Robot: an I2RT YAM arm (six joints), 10 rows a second.
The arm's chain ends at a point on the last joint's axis. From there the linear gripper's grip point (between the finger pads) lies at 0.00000 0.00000 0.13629 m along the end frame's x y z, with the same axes.
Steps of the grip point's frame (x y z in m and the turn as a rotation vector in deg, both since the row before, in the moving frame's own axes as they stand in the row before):
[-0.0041, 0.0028, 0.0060, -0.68, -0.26, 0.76]
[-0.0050, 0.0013, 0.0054, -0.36, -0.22, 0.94]
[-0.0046, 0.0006, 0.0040, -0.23, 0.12, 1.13]
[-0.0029, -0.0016, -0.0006, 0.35, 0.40, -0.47]
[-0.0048, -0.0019, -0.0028, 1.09, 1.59, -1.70]
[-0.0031, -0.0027, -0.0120, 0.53, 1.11, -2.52]
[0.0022, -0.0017, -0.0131, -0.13, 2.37, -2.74]
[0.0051, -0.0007, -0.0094, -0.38, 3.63, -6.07]
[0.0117, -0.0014, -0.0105, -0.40, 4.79, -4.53]
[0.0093, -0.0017, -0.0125, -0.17, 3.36, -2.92]
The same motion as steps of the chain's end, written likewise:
[-0.0035, 0.0012, 0.0060, -0.68, -0.26, 0.76]
[-0.0045, 0.0004, 0.0054, -0.36, -0.22, 0.94]
[-0.0049, 0.0001, 0.0040, -0.23, 0.12, 1.13]
[-0.0038, -0.0008, -0.0006, 0.35, 0.40, -0.47]
[-0.0085, 0.0007, -0.0027, 1.09, 1.59, -1.70]
[-0.0057, -0.0014, -0.0120, 0.53, 1.11, -2.52]
[-0.0034, -0.0019, -0.0130, -0.13, 2.37, -2.74]
[-0.0036, -0.0011, -0.0091, -0.38, 3.63, -6.07]
[0.0003, -0.0019, -0.0100, -0.40, 4.79, -4.53]
[0.0013, -0.0019, -0.0123, -0.17, 3.36, -2.92]

